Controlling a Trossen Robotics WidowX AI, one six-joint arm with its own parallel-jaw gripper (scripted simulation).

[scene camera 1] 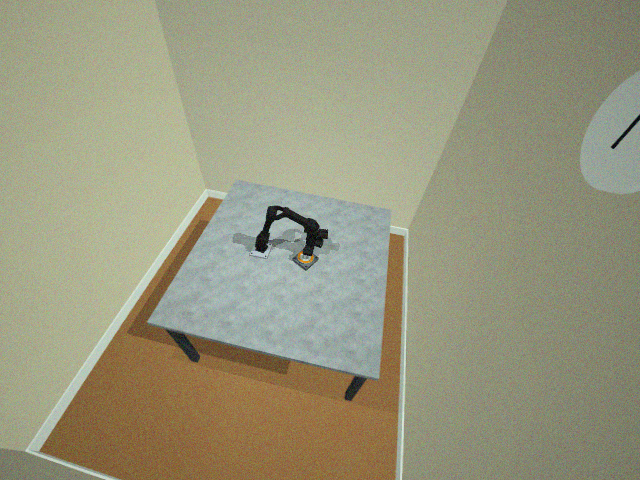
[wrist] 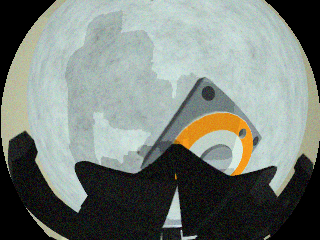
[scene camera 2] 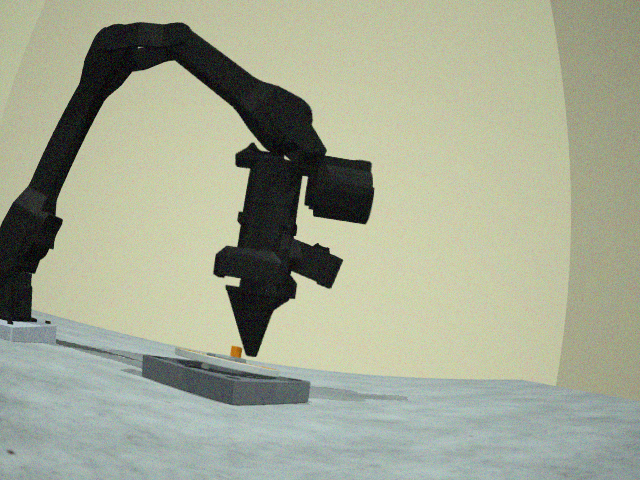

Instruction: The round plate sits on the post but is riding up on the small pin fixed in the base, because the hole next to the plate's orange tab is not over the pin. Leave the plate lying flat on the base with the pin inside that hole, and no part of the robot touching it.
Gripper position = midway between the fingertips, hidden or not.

My gripper [scene camera 2: 251, 356] is shut, with nothing in its grasp. I also see a round plate [scene camera 2: 194, 355] and a base [scene camera 2: 226, 385].
The round plate also shows in the wrist view [wrist: 218, 127]. My gripper shows as well in the wrist view [wrist: 176, 148]. The base shows as well in the wrist view [wrist: 205, 97].
